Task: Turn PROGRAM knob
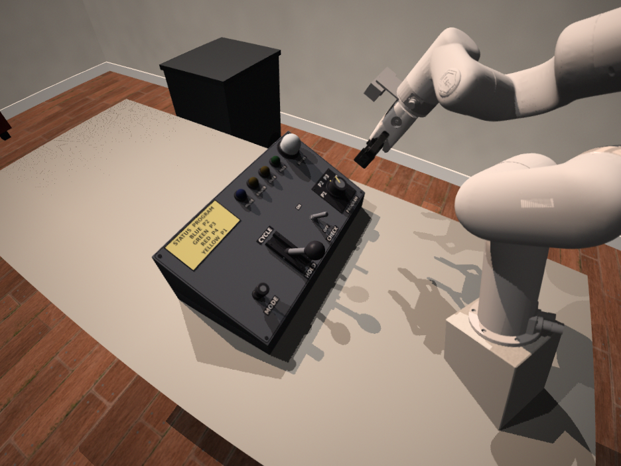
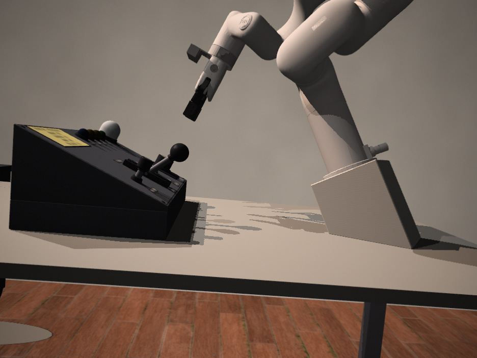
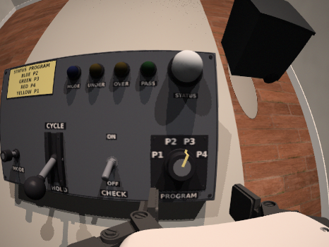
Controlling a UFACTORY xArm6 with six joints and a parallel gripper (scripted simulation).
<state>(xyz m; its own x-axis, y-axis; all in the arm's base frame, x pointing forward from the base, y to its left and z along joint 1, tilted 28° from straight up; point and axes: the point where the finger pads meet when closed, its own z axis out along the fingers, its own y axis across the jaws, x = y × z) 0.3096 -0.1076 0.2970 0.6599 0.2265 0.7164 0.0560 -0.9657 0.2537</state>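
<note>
The check toggle is 5 cm ahead of my hand, 12 cm to the left of it and 14 cm below it. Also, from my hand: dark sloped console 8 cm ahead, 18 cm to the left, 16 cm below; then black ball lever 2 cm ahead, 24 cm to the left, 12 cm below; then mode knob 4 cm ahead, 36 cm to the left, 13 cm below.
</note>
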